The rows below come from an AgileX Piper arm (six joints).
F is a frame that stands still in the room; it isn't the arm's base.
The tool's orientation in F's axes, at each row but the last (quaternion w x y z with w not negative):
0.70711 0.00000 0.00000 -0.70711
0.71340 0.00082 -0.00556 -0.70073
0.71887 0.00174 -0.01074 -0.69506
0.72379 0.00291 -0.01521 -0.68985
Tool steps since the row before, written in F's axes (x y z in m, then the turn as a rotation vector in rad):
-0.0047 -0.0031 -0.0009 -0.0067 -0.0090 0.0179
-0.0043 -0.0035 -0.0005 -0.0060 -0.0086 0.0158
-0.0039 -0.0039 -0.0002 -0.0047 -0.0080 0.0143
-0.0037 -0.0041 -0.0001 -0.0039 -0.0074 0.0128
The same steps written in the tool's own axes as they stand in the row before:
0.0031 -0.0047 -0.0009 0.0090 -0.0067 0.0179
0.0034 -0.0044 -0.0005 0.0086 -0.0060 0.0158
0.0038 -0.0040 -0.0002 0.0080 -0.0047 0.0143
0.0039 -0.0039 -0.0001 0.0074 -0.0039 0.0128

